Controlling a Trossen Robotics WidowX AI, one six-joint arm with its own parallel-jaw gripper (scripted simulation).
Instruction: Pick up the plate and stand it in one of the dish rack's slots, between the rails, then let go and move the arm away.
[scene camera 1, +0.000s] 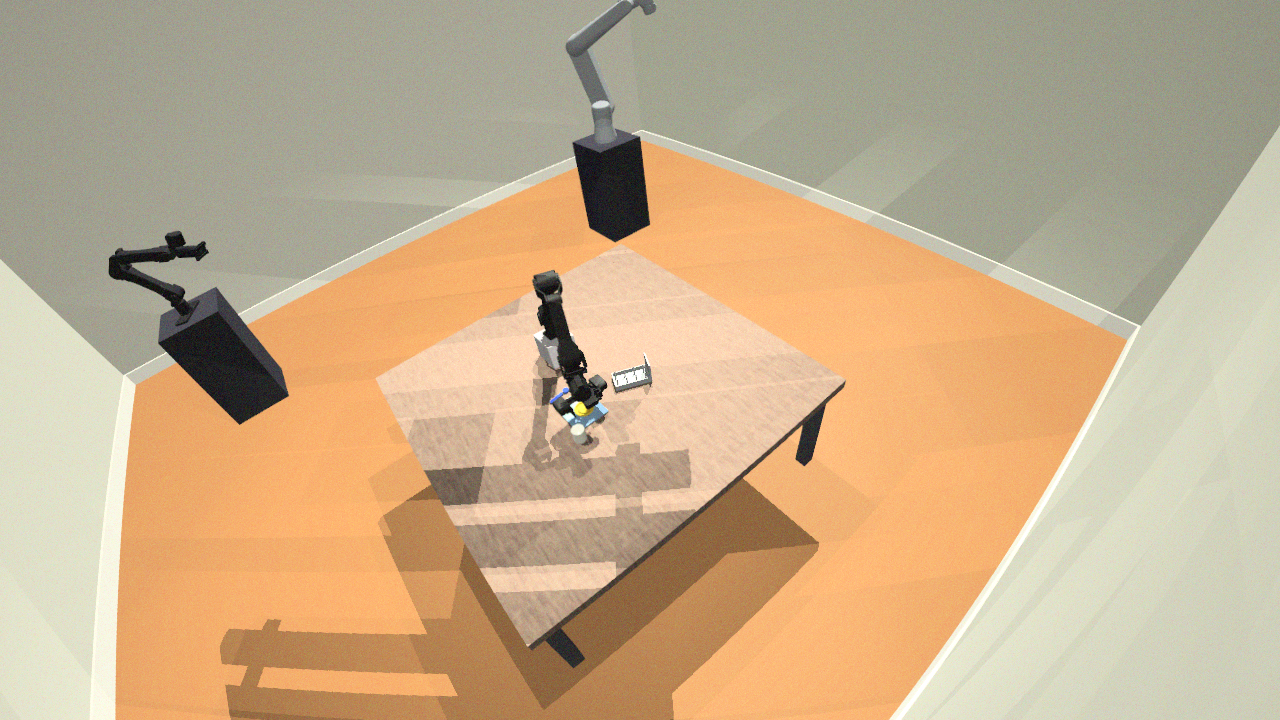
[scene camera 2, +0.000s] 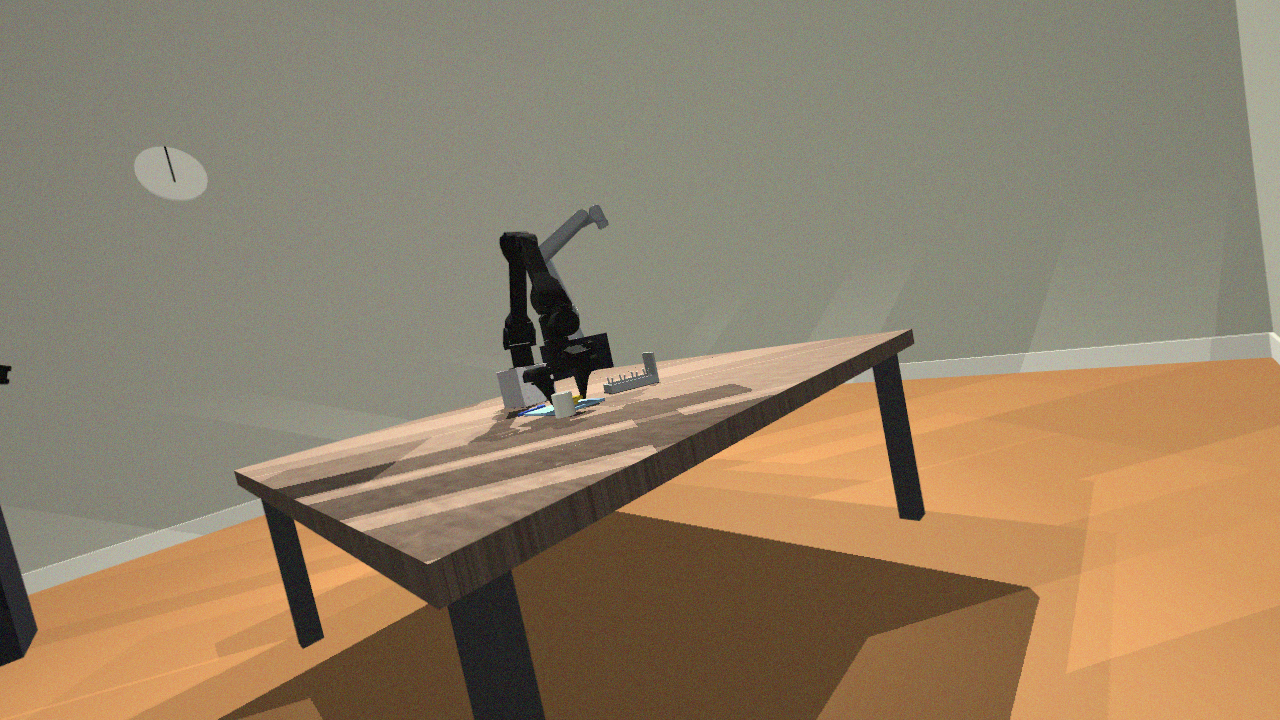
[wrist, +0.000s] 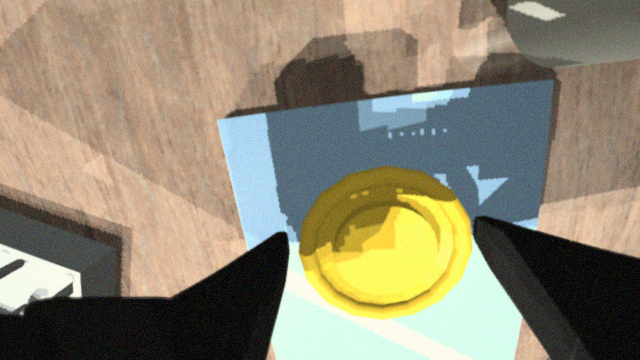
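Note:
You've got the gripper (scene camera 2: 570, 403) open with nothing in it, and a grey dish rack (scene camera 2: 651, 376) in the same view. Scene camera 1 has the gripper (scene camera 1: 584, 410) too, along with the rack (scene camera 1: 626, 378). As for the wrist view, it shows the gripper (wrist: 379, 234) and a yellow plate (wrist: 386, 242).

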